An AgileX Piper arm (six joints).
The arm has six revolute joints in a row. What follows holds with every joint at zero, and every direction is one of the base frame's.
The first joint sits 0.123 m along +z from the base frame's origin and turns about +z.
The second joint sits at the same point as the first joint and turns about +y.
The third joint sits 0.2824 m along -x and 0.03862 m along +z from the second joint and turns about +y.
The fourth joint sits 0.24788 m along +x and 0.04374 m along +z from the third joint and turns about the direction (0.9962, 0, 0.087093).
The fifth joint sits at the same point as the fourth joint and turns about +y.
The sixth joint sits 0.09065 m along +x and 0.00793 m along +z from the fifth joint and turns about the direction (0.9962, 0, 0.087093).
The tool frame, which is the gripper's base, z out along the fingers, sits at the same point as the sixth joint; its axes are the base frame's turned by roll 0, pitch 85 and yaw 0 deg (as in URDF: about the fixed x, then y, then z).
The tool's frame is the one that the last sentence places.
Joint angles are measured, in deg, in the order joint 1, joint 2, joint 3, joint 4, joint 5, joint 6. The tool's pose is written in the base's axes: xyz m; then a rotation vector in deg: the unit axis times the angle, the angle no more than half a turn. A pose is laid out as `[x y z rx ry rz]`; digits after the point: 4 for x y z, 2 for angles.
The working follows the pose.
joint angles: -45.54 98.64 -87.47 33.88 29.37 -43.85
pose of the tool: [0.3029 -0.2732 0.3459 24.15 118.44 -18.84]
Where each joint sits with the arm in this pose, in the base's axes (m; each line is computed from the numbers above, not from the rounded line before):
joint 1: 0.0000 0.0000 0.1230
joint 2: 0.0000 0.0000 0.1230
joint 3: 0.0565 -0.0575 0.3964
joint 4: 0.2327 -0.2371 0.3913
joint 5: 0.2327 -0.2371 0.3913
joint 6: 0.3029 -0.2732 0.3459
the tool: 0.3029 -0.2732 0.3459

